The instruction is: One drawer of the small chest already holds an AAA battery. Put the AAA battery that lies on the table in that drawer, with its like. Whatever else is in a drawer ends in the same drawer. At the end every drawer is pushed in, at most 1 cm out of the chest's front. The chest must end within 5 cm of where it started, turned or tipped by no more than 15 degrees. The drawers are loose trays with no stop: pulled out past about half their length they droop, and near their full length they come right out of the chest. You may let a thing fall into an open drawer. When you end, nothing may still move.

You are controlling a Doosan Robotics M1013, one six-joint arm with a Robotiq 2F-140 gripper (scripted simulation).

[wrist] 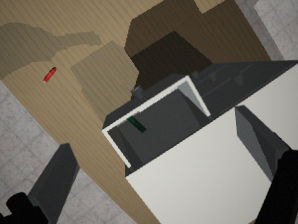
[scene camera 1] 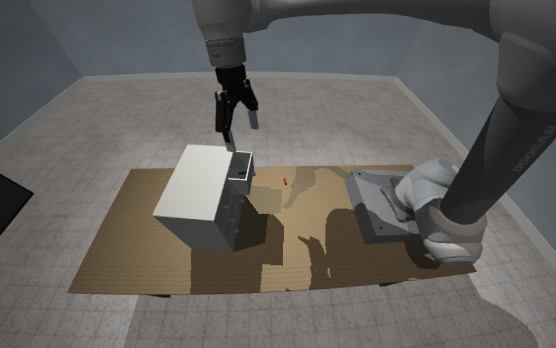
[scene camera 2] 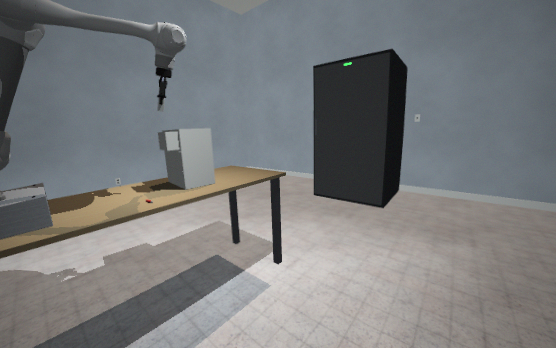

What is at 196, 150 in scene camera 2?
A small white chest.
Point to a small white chest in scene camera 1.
188, 206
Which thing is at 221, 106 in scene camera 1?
My gripper.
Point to a small white chest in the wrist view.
211, 168
